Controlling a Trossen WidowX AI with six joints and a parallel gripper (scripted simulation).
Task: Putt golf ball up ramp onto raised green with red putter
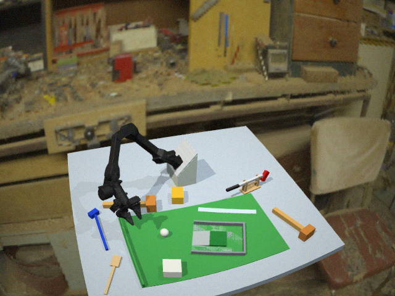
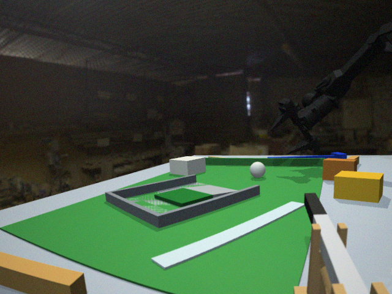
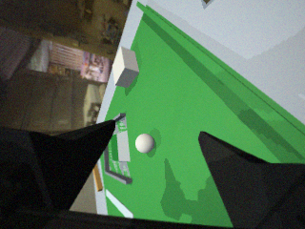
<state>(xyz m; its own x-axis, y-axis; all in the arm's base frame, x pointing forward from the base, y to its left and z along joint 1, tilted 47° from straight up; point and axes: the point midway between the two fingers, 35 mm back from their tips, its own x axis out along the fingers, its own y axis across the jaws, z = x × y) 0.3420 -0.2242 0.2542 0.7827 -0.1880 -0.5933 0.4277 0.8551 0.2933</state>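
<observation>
My gripper tip is now 120 mm to the right of the white golf ball, 60 mm above it and 40 mm short of it. Round my gripper tip: white block 280 mm ahead, 70 mm to the left, 60 mm below; then yellow block 270 mm to the left, 210 mm behind, 60 mm below; then blue putter 190 mm to the right, 80 mm behind, 70 mm below.
</observation>
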